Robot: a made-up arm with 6 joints.
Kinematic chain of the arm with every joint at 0, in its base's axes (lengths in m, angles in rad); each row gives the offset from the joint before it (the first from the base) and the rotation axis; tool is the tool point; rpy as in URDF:
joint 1: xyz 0 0 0.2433 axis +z
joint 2: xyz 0 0 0 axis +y
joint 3: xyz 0.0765 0 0.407 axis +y
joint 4: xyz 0.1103 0 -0.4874 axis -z
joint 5: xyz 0 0 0 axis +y
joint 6: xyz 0.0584 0 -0.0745 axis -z
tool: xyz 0 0 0 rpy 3.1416 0 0
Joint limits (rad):
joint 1: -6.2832..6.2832
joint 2: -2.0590..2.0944
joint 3: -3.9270..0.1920
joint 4: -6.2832..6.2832
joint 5: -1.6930..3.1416
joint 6: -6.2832..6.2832
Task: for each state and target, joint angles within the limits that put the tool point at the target. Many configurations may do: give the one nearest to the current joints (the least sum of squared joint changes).
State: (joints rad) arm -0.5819 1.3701 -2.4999 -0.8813 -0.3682 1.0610
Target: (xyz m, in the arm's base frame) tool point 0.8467 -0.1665 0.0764
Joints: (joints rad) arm -0.2878 1.1320 -1.8742 -1.0667 -0.6747 1.0610
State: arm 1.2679 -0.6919 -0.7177 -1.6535 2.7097 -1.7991
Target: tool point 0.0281 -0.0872 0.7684
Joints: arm 1.0219 -1.2410 -0.8763 -1.6807 2.9758 -1.7991
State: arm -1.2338 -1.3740 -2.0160 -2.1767 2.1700 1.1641
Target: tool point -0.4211 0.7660 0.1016
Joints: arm -1.1531 -2.0590 -2.3591 -2.1183 2.6435 1.1641
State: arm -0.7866 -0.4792 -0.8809 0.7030 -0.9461 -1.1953
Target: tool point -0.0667 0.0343 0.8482
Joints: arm -1.0444 -1.2490 -0.8618 0.4569 -1.1585 -1.1953
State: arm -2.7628 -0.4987 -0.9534 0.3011 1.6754 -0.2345
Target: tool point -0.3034 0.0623 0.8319
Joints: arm -3.3827 -0.6587 -1.2637 0.1574 1.6028 -0.2345
